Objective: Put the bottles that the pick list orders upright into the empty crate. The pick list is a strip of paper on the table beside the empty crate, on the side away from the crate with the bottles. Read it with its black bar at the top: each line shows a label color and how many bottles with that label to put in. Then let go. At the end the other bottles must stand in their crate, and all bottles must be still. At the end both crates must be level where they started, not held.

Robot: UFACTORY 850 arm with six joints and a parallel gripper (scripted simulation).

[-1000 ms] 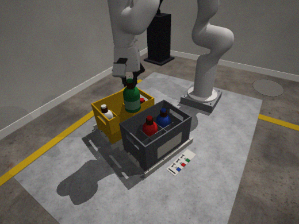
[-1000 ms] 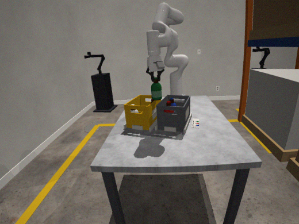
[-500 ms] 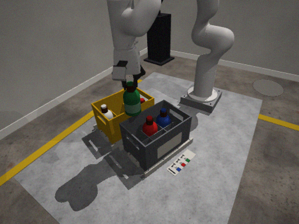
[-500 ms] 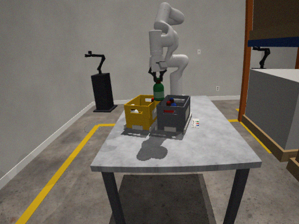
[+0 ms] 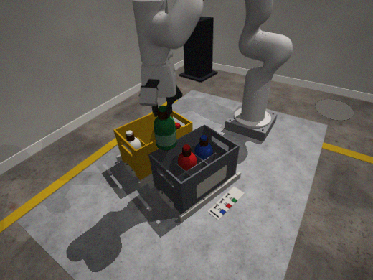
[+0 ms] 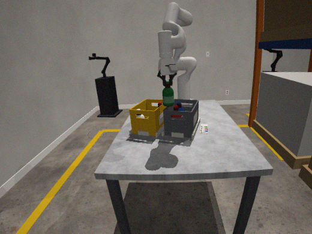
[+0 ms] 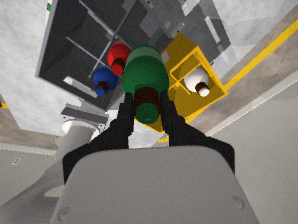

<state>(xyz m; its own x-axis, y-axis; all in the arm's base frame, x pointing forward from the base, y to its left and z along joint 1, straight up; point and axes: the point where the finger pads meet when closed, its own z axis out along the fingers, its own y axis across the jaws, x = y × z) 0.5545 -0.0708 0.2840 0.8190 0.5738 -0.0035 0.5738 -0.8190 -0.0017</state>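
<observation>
My hand is 7 cm above the green-label bottle. From my hand the other things lie so: grey crate: 5 cm behind, 9 cm to the left, 25 cm below; blue-label bottle: 15 cm behind, 6 cm to the left, 25 cm below; red bottle: 6 cm behind, 4 cm to the left, 25 cm below.
</observation>
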